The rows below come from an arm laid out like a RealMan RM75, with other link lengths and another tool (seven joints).
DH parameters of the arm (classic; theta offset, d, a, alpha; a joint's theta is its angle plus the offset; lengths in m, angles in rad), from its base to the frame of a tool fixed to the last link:
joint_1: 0 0.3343 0 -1.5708
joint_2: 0 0 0 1.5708
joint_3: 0 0.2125 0 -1.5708
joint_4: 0 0 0 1.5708
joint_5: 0 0.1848 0 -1.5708
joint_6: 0 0 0 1.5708
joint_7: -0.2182 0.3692 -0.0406 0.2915
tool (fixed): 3.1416 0.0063 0 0
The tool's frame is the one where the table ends.
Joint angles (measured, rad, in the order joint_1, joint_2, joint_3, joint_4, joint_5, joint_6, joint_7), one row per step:
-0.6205 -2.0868 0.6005 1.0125 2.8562 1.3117 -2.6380
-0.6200 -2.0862 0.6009 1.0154 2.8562 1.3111 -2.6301
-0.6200 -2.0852 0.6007 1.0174 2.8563 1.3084 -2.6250
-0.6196 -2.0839 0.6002 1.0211 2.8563 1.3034 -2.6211
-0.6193 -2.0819 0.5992 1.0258 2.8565 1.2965 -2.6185
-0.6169 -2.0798 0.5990 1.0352 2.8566 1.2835 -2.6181
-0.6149 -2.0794 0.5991 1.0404 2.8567 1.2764 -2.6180
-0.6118 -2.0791 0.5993 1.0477 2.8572 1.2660 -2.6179
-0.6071 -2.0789 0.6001 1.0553 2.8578 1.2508 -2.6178
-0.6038 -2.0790 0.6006 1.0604 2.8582 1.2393 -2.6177
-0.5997 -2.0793 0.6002 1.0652 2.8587 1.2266 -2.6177
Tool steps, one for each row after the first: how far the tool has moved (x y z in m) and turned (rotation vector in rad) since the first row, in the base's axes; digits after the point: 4 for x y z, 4 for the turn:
-0.0007 0.0009 0.0015 -0.0010 0.0057 -0.0075
-0.0015 0.0025 0.0033 0.0010 0.0110 -0.0130
-0.0027 0.0052 0.0062 0.0071 0.0177 -0.0184
-0.0042 0.0089 0.0103 0.0168 0.0259 -0.0235
-0.0071 0.0150 0.0172 0.0355 0.0389 -0.0290
-0.0086 0.0179 0.0206 0.0452 0.0455 -0.0314
-0.0110 0.0218 0.0254 0.0588 0.0551 -0.0344
-0.0144 0.0264 0.0314 0.0760 0.0676 -0.0374
-0.0168 0.0297 0.0356 0.0886 0.0764 -0.0396
-0.0196 0.0329 0.0400 0.1024 0.0852 -0.0406

